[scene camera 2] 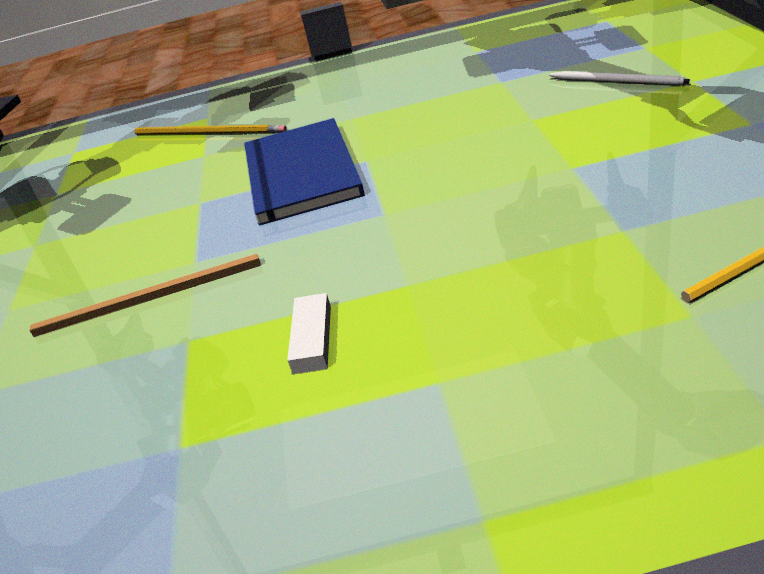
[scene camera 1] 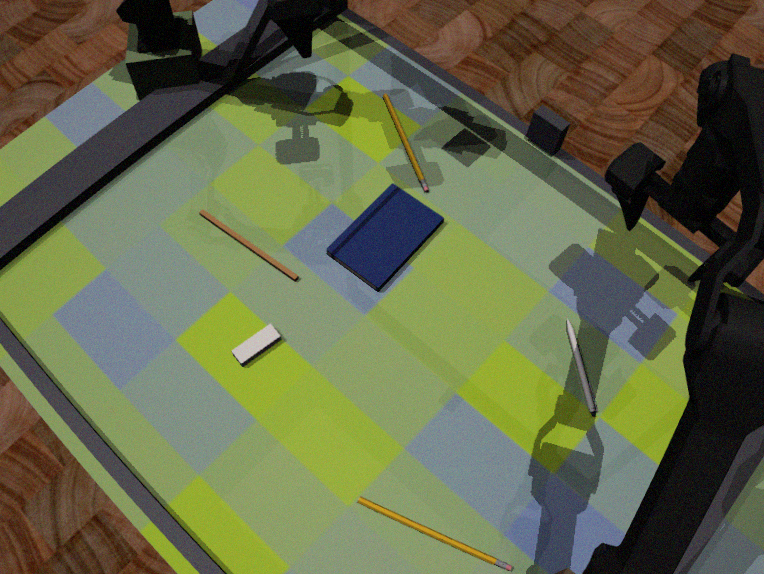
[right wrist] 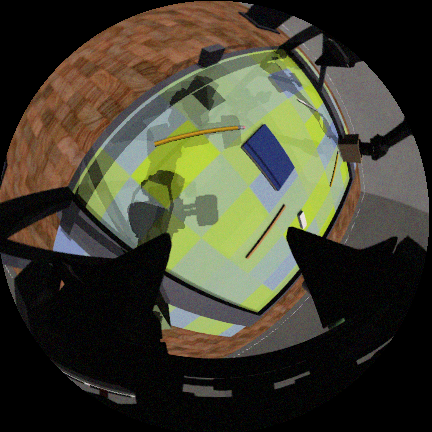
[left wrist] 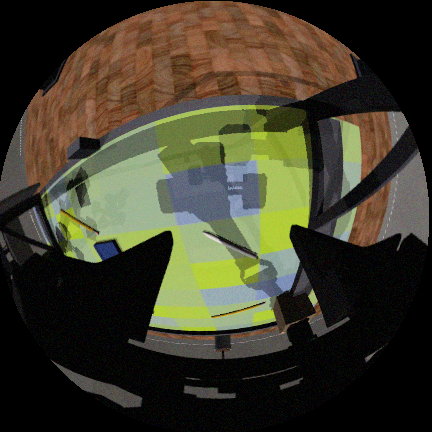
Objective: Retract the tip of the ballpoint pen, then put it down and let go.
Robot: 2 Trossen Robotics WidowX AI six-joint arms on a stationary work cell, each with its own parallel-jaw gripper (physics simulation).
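Pixels of known places: left gripper, fingertip midpoint: (scene camera 1: 660, 253) (right wrist: 320, 64) (left wrist: 233, 233); right gripper, fingertip midpoint: (scene camera 2: 7, 7) (scene camera 1: 306, 42) (right wrist: 230, 236); left arm's base, origin of the base link: (right wrist: 360, 147) (left wrist: 297, 324); right arm's base, origin of the base link: (scene camera 1: 159, 36).
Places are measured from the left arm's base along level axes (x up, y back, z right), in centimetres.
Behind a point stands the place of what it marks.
A slim grey-white ballpoint pen (scene camera 1: 580, 367) {x -9.7, y -16.3, z 28.5 cm} (scene camera 2: 620, 78) {x -9.9, y -16.3, z 28.2 cm} (left wrist: 231, 244) {x -9.9, y -16.4, z 29.3 cm} (right wrist: 306, 103) {x -9.6, y -17.7, z 29.8 cm} lies flat on the patchwork table top, at the right in scene camera 1 and at the upper right in scene camera 2. One end is tapered, the other dark; whether the writing tip is out is too small to tell. My left gripper (scene camera 1: 660, 253) {x 3.5, y -16.3, z 40.0 cm} (left wrist: 233, 233) {x 3.5, y -16.3, z 40.0 cm} is open and empty, above the table; in its wrist view the pen shows between and beyond the fingertips. My right gripper (right wrist: 230, 236) {x 7.8, y -66.9, z 34.7 cm} is open and empty, far from the pen, above the opposite side of the table.
A dark blue notebook (scene camera 1: 389, 237) {x -9.2, y -46.3, z 27.3 cm} (scene camera 2: 302, 166) {x -9.2, y -46.9, z 26.2 cm} lies mid-table. A white eraser (scene camera 1: 256, 344) {x -9.2, y -49.0, z 4.7 cm} (scene camera 2: 308, 333) {x -9.2, y -49.2, z 3.9 cm}, a brown stick (scene camera 1: 247, 245) {x -9.7, y -60.2, z 14.3 cm} (scene camera 2: 145, 293) {x -9.8, y -60.5, z 14.2 cm}, one yellow pencil (scene camera 1: 404, 138) {x -9.7, y -55.8, z 42.0 cm} (scene camera 2: 203, 129) {x -9.9, y -55.9, z 41.9 cm} and another yellow pencil (scene camera 1: 432, 532) {x -9.7, y -18.1, z 0.9 cm} (scene camera 2: 725, 274) {x -9.8, y -24.1, z -0.9 cm} lie around it. Dark frame bars edge the table.
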